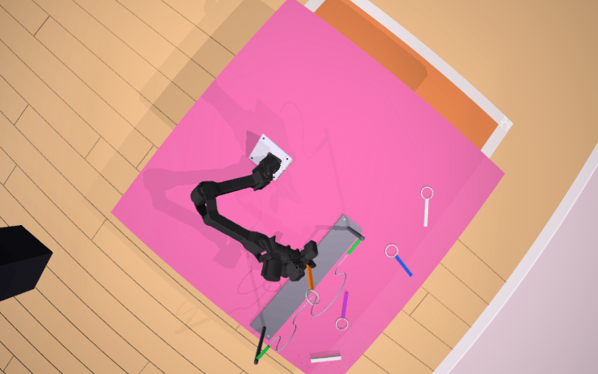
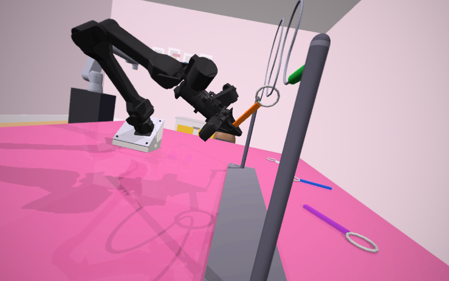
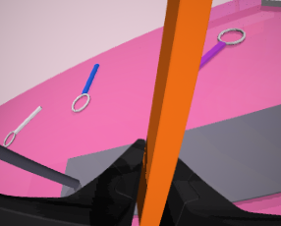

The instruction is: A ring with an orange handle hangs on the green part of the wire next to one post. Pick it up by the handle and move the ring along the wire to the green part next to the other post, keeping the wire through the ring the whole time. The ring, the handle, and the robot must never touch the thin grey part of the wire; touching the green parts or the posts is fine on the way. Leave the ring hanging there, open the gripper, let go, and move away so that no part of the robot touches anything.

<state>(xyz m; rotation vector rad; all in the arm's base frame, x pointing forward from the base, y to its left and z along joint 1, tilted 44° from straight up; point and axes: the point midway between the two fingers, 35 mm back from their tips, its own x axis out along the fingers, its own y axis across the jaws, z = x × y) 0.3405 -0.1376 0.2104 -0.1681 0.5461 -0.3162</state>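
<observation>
The orange-handled ring is 10 mm ahead of my gripper tip, 50 mm to the right of it and 80 mm above it. Also, from my gripper tip: purple-handled ring 260 mm ahead, 140 mm to the right, 160 mm below; then white bar 310 mm ahead, 350 mm to the right, 150 mm below.
</observation>
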